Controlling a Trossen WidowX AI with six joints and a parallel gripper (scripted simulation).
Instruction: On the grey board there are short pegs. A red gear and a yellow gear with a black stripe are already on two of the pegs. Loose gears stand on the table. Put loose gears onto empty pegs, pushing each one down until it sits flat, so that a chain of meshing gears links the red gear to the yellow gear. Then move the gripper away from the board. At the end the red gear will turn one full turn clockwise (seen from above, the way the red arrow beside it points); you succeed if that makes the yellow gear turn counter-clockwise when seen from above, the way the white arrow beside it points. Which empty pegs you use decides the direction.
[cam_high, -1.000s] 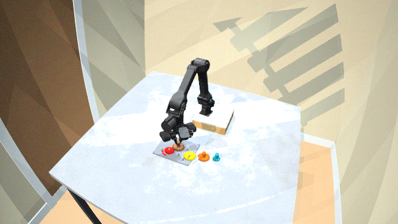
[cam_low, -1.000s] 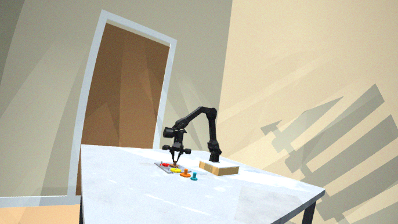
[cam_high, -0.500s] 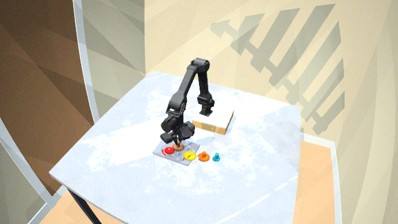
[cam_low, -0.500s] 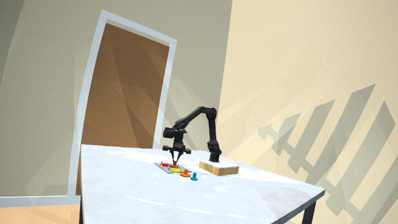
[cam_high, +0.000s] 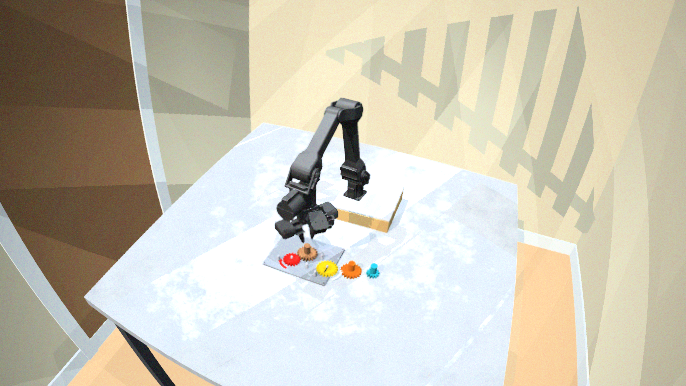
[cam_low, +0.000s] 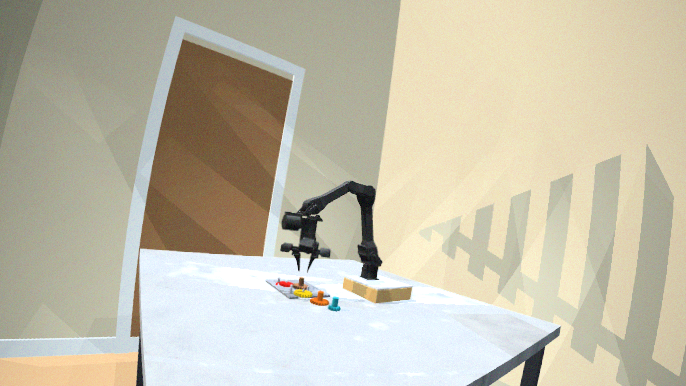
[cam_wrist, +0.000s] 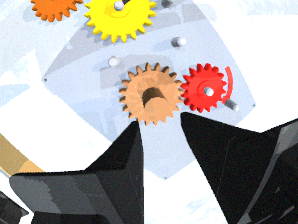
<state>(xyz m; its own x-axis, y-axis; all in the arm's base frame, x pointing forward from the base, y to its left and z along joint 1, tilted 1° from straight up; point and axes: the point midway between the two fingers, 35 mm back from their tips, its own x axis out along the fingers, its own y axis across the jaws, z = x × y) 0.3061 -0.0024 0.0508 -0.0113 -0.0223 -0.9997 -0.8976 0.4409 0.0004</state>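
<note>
Now: gripper tip 40 mm above the brown gear. The rest, counted from my gripper tip: yellow gear 20 mm ahead, 90 mm to the left, 50 mm below; red gear 50 mm ahead, 30 mm to the right, 50 mm below; orange gear 10 mm behind, 150 mm to the left, 50 mm below.
</note>
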